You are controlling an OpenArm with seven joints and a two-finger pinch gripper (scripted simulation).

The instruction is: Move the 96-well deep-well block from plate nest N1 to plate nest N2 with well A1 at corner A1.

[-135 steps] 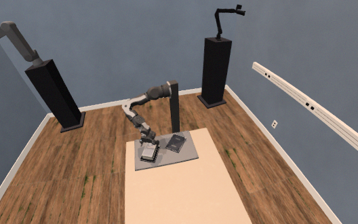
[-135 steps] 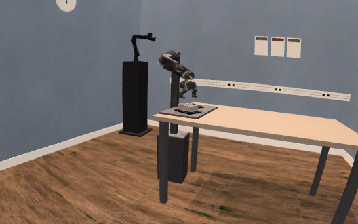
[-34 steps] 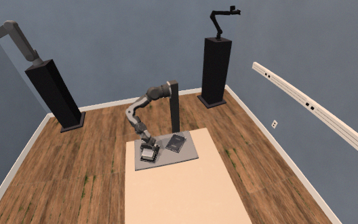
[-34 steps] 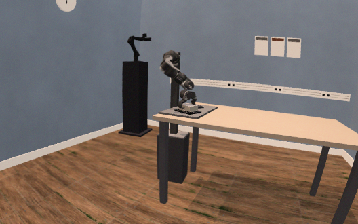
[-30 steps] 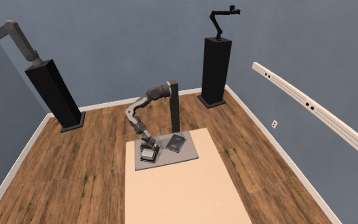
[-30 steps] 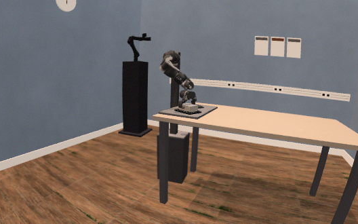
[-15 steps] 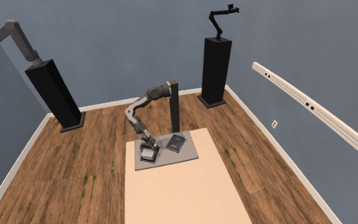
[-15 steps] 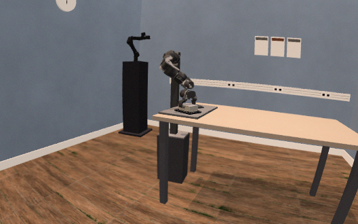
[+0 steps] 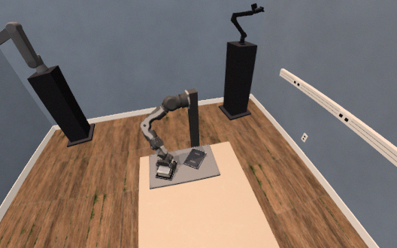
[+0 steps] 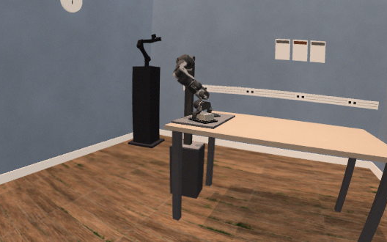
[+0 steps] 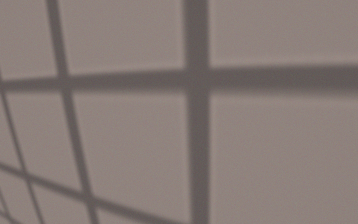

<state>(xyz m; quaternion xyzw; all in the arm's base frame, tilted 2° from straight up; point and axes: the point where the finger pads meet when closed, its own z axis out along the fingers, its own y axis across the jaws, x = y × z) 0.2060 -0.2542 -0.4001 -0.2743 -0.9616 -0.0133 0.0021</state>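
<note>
The black plate nest is 1 cm below my hand. From my hand the other things lie so: 96-well deep-well block 2 cm above.
</note>
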